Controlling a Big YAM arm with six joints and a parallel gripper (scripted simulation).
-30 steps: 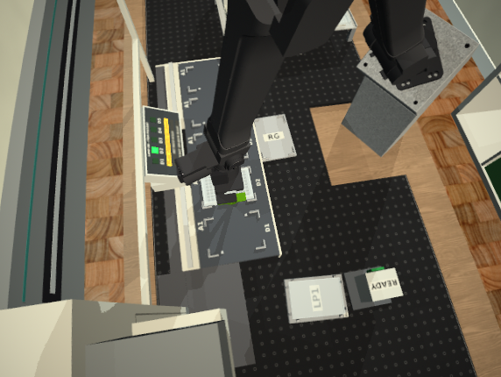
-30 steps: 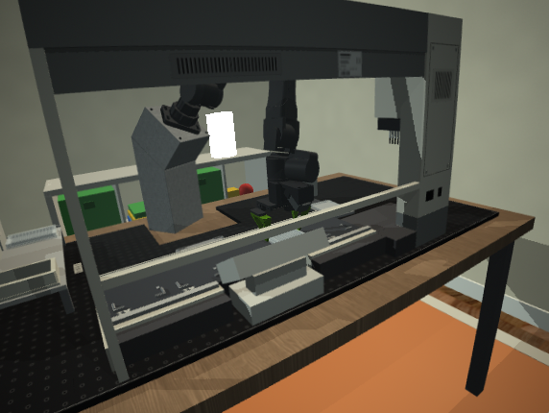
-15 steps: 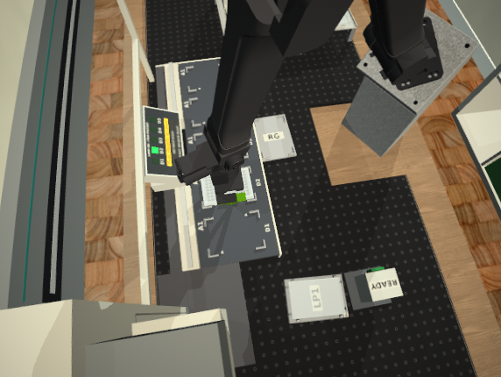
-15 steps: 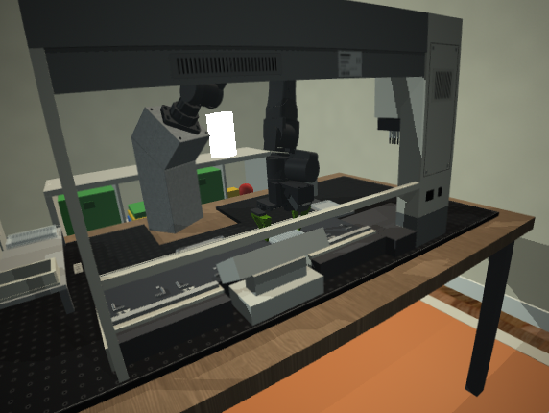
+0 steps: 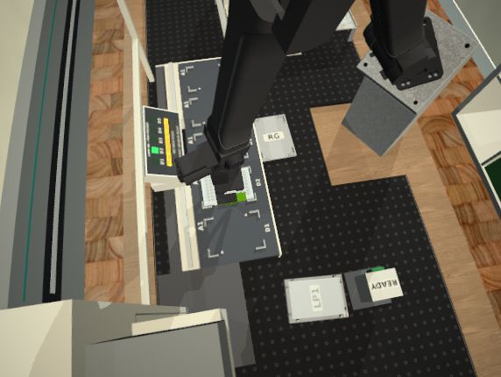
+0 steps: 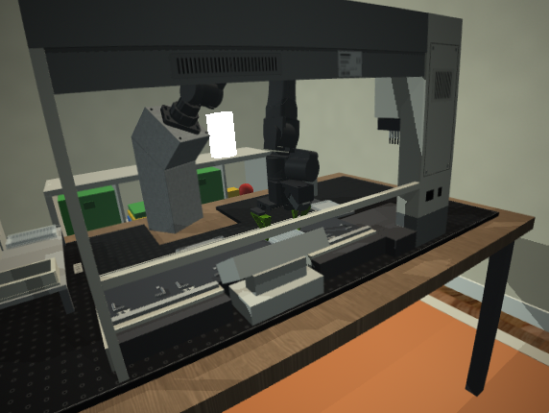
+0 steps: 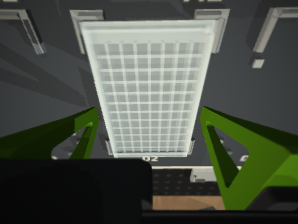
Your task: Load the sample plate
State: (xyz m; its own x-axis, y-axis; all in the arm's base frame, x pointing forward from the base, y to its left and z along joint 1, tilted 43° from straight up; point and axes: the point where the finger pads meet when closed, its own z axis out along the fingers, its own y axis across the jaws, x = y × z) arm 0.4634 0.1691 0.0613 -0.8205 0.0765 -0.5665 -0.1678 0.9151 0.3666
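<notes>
The sample plate is 10 mm ahead of my hand and 10 mm below it. Round my hand: lid park LP1: 220 mm behind, 270 mm to the left, 60 mm below; clear plate lid: 220 mm behind, 270 mm to the left, 50 mm below; regrip nest RG: 120 mm behind, 180 mm to the right, 60 mm below.
</notes>
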